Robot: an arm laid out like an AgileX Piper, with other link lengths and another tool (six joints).
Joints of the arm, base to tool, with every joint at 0 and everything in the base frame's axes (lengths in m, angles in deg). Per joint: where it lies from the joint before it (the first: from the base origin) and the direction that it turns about. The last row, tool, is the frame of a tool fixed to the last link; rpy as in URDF.
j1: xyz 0.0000 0.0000 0.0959 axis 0 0 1
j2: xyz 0.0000 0.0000 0.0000 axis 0 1 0
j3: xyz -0.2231 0.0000 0.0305 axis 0 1 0
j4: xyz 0.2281 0.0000 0.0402 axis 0.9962 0 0.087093
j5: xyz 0.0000 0.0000 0.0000 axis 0 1 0
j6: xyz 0.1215 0.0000 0.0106 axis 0.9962 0 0.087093
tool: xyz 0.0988 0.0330 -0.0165 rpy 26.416 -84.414 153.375
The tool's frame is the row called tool.
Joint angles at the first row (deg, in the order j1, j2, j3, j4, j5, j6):
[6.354, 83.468, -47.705, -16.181, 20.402, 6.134]
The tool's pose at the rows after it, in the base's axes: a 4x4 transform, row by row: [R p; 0 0 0 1], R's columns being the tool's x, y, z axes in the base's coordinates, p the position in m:
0.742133 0.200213 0.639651 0.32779; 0.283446 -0.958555 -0.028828 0.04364; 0.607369 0.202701 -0.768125 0.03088; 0 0 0 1
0.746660 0.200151 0.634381 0.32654; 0.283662 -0.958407 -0.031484 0.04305; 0.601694 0.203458 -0.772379 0.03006; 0 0 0 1
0.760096 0.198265 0.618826 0.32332; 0.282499 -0.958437 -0.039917 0.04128; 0.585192 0.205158 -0.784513 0.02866; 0 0 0 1
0.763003 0.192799 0.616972 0.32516; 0.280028 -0.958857 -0.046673 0.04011; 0.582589 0.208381 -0.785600 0.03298; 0 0 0 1
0.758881 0.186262 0.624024 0.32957; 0.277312 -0.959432 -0.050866 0.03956; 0.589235 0.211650 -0.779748 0.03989; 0 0 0 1
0.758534 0.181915 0.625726 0.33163; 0.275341 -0.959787 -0.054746 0.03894; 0.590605 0.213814 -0.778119 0.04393; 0 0 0 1
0.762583 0.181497 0.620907 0.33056; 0.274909 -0.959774 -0.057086 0.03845; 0.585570 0.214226 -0.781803 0.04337; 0 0 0 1
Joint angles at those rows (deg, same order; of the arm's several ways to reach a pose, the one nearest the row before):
[6.353, 83.467, -47.703, -16.181, 20.532, 6.134]
[6.354, 83.468, -47.706, -16.207, 20.950, 6.133]
[6.353, 83.467, -47.959, -16.207, 22.421, 6.132]
[6.353, 83.468, -49.216, -16.206, 23.874, 6.132]
[6.353, 83.468, -50.806, -16.207, 24.989, 6.133]
[6.353, 83.466, -51.817, -16.207, 25.910, 6.132]
[6.355, 83.469, -51.858, -16.209, 26.319, 6.136]

